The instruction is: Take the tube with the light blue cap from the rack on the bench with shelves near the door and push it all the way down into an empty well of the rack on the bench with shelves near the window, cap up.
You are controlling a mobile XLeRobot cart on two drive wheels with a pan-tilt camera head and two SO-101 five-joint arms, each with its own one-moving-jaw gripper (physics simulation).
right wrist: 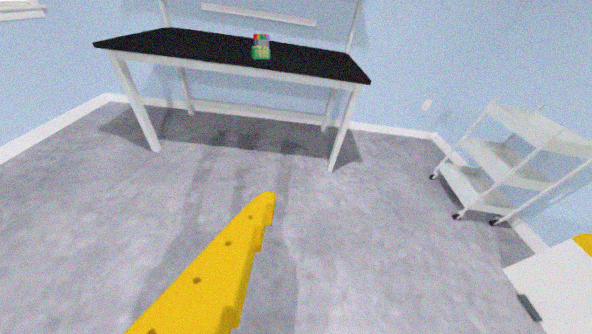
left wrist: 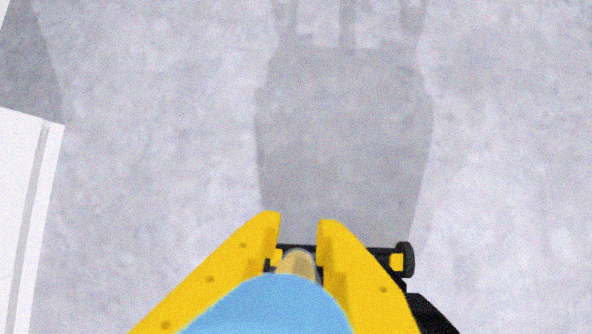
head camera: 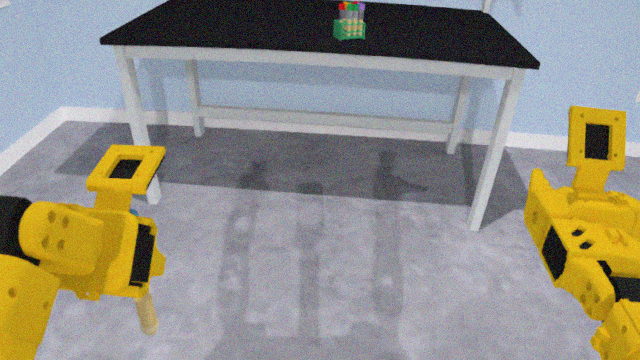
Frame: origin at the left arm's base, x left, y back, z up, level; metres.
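Where they show: left end effector, tool point: [left wrist: 278, 229] [head camera: 138, 265]; right end effector, tool point: [right wrist: 274, 204] [head camera: 538, 173].
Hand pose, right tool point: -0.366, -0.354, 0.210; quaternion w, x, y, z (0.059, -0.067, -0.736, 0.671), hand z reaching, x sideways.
Each offset is from my right tool point to the top centre of the thing, as dx, dy, dz. "spot": to the spot under its first point. Level surfaces: height alone.
My left gripper [left wrist: 298, 235] is shut on the tube with the light blue cap @(spot: +0.335, +0.062, +0.007) [left wrist: 280, 307]; the cap is nearest the wrist camera and the tan lower part shows between the jaws. In the head camera the tube's tan lower end @(spot: +0.332, +0.091, -0.070) [head camera: 147, 315] hangs below the left gripper. My right gripper shows one notched jaw in the right wrist view and is fully open, with no thing at it. A green rack [head camera: 349, 29] [right wrist: 261, 52] holding tubes with red, green and purple caps stands on the black-topped bench @(dz -0.222) [head camera: 240, 30] [right wrist: 200, 47], well ahead of both grippers. Its wells are too small to tell apart.
The bench's white front legs @(spot: -0.527, -1.036, -0.607) [head camera: 492, 155] [right wrist: 344, 130] stand on the grey floor. In the right wrist view a white wheeled cart [right wrist: 470, 195] and a white box @(spot: -1.448, -0.035, -0.792) [right wrist: 555, 285] are at the right. A white piece of furniture [left wrist: 22, 200] is at the left wrist view's left edge.
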